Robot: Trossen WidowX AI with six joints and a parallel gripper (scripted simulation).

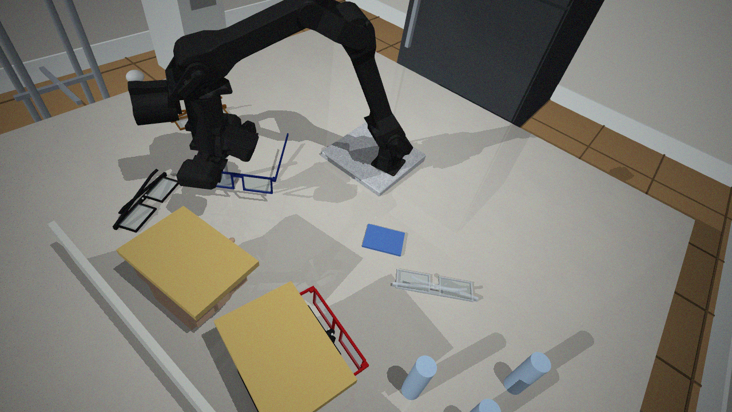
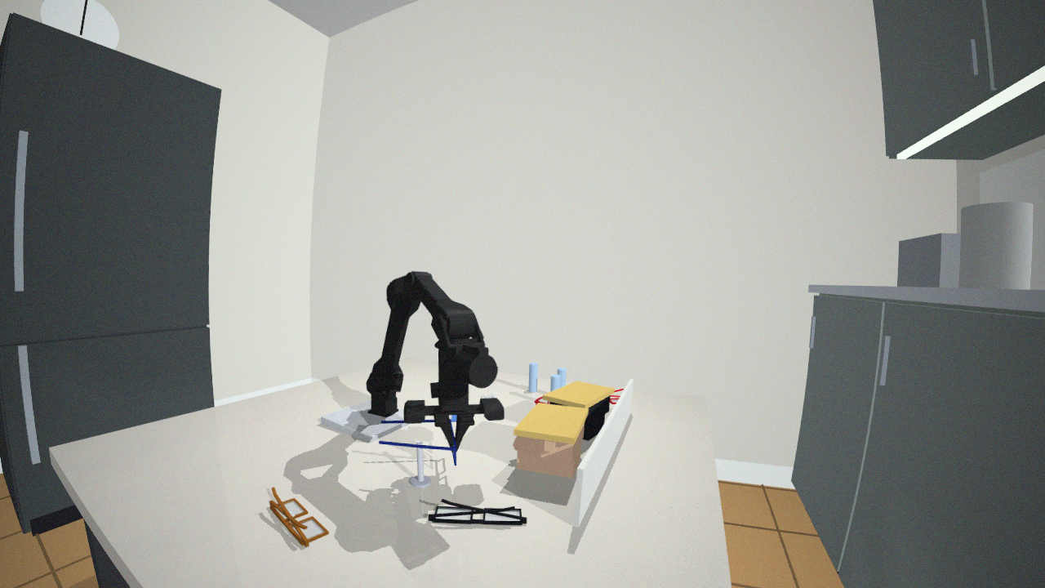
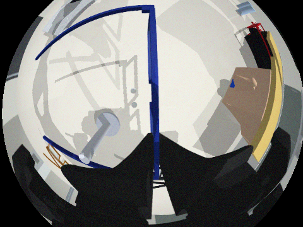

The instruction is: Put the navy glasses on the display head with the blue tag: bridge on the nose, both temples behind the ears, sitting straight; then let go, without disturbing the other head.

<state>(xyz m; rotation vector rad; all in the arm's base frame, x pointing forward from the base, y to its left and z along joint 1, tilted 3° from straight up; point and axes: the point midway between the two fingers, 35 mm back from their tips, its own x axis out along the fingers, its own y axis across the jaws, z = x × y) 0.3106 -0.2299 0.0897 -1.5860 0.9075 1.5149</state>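
Right now the grey post stand is 5 cm behind my gripper tip, 4 cm to the right of it and 4 cm below it. Also, from my gripper tip: white panel 30 cm ahead, 21 cm to the left, 1 cm below; blue card 11 cm behind, 33 cm to the left, 6 cm below; skin-coloured display head 15 cm ahead, 12 cm to the left.
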